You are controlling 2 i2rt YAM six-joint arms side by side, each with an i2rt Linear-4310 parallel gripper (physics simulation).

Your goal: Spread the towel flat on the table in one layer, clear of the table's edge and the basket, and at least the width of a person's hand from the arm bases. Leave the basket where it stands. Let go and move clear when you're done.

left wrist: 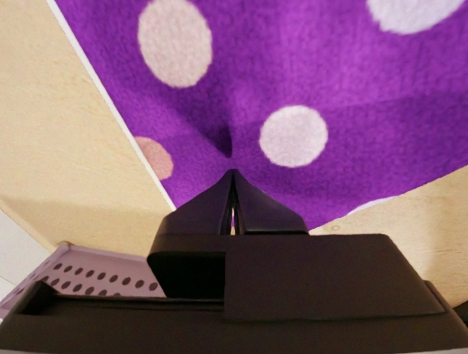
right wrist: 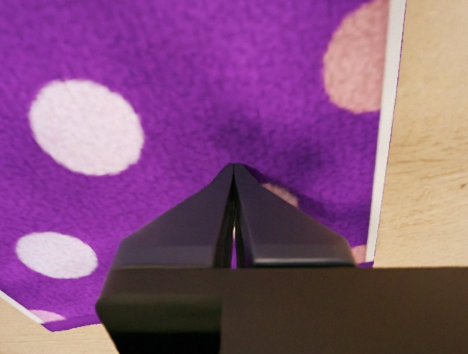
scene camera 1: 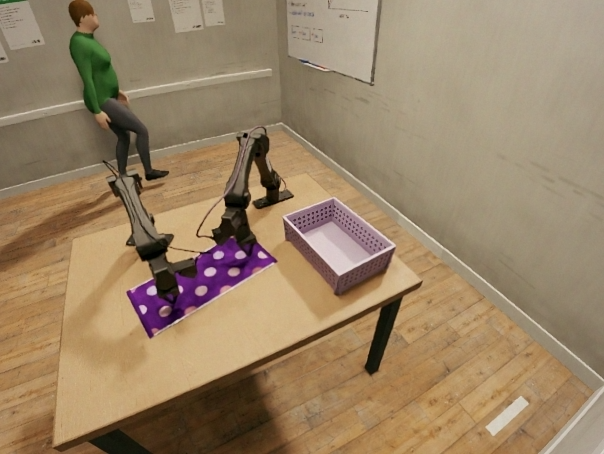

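The purple towel (scene camera 1: 220, 281) (left wrist: 310, 65) (right wrist: 200, 75) with white and pink dots lies on the table as a long strip, with a pale hem along its front long edge. In the left wrist view, a slanted edge and a small white sliver show at its lower right; I cannot tell how many layers lie there. My left gripper (scene camera 1: 248, 251) (left wrist: 233, 176) is shut, its tips at or just above the towel near its right end. My right gripper (scene camera 1: 173, 301) (right wrist: 233, 175) is shut, its tips at or just above the towel near its left end. No cloth shows pinched between either pair of fingers.
The lilac basket (scene camera 1: 311, 257) (left wrist: 107, 267) stands to the right of the towel, apart from it. The table (scene camera 1: 225, 345) reaches forward of the towel to its front edge. The left arm's base (scene camera 1: 272, 199) is at the back of the table. A person in green stands behind.
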